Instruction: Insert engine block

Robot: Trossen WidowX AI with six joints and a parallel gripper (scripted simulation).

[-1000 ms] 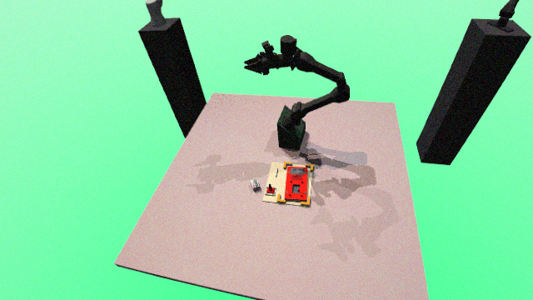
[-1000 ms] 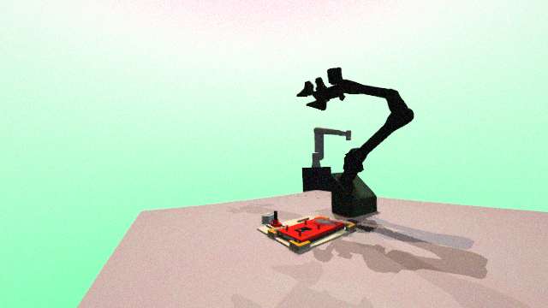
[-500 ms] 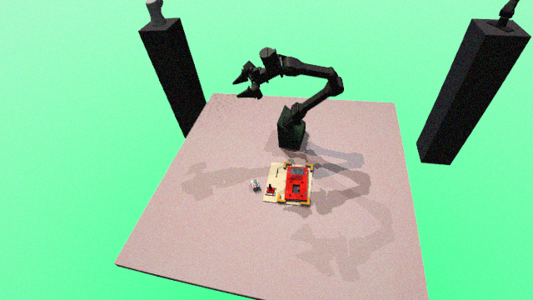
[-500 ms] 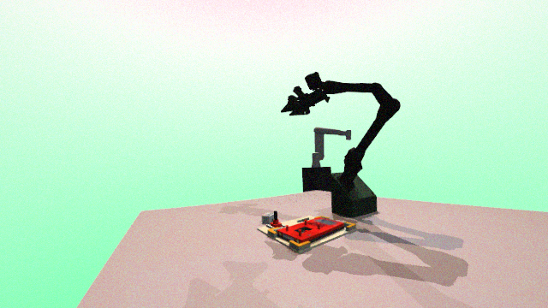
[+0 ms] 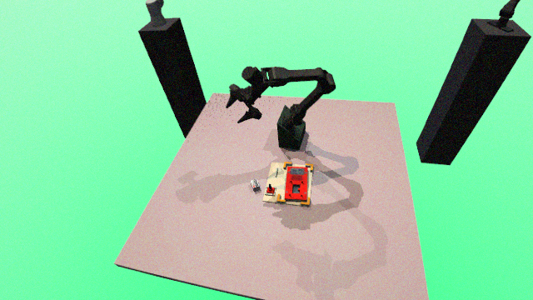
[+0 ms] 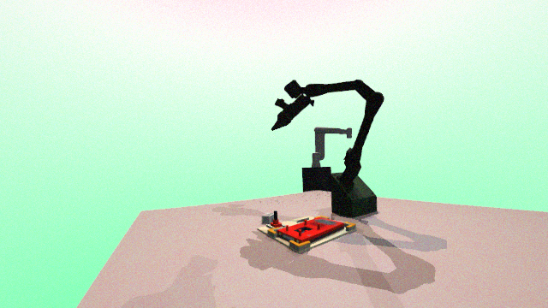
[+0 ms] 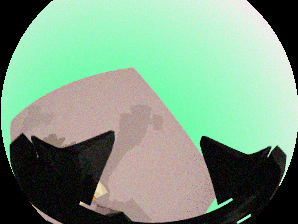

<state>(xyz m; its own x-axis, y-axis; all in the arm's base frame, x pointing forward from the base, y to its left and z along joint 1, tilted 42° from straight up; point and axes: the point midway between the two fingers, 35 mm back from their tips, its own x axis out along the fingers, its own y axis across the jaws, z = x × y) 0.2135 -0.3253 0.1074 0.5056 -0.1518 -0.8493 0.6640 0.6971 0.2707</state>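
The grey engine block lies 390 mm below my gripper tip, 80 mm to the left of it and 80 mm ahead of it.
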